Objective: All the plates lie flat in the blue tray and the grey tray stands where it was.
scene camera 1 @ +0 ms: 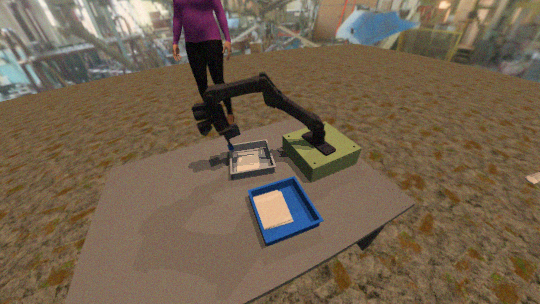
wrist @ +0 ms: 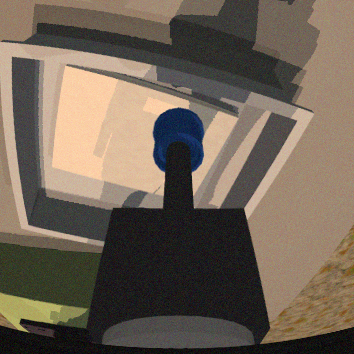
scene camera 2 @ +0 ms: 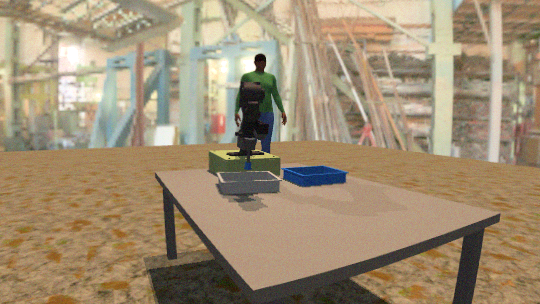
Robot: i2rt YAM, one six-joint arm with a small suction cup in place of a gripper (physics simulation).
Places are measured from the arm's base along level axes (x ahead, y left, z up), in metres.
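Pixels of known places: hand, tool point: (scene camera 1: 231, 148) (wrist: 177, 130) (scene camera 2: 247, 168); arm's base, link origin: (scene camera 1: 317, 143) (wrist: 72, 332) (scene camera 2: 245, 154).
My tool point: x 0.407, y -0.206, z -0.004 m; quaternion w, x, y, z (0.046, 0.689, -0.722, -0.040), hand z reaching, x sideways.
Note:
For each thing: its top centre in the pictures, then the offset to it from my tool point. Level surfaces: height alone.
- grey tray, top centre: (wrist: 132, 183) (scene camera 2: 247, 176) (scene camera 1: 250, 154) dx -0.086, dy +0.044, dz -0.047 m
- blue tray, top centre: (scene camera 1: 282, 204) (scene camera 2: 314, 170) dx -0.064, dy +0.398, dz -0.047 m
- table, surface height: dz -0.097 m
The grey tray (scene camera 1: 252, 174) (scene camera 2: 250, 187) (wrist: 26, 135) stands on the table. At least one pale, flat plate (scene camera 1: 247, 161) (wrist: 80, 125) lies inside it; shadows hide how many there are. The blue tray (scene camera 1: 300, 202) (scene camera 2: 315, 180) stands apart from the grey one, and a stack of pale plates (scene camera 1: 272, 209) lies flat at its left side in scene camera 1. Its inside is hidden in scene camera 2. My gripper (scene camera 1: 230, 148) (scene camera 2: 248, 166) (wrist: 178, 140), a blue suction cup, hangs above the grey tray. It is open and holds no plate.
The arm's base stands on a green block (scene camera 1: 340, 145) (scene camera 2: 220, 164) (wrist: 40, 270) beside both trays. The table (scene camera 1: 165, 210) (scene camera 2: 325, 235) has an open edge near the blue tray. A person in purple (scene camera 1: 202, 25) and one in green (scene camera 2: 270, 92) stand beyond the table.

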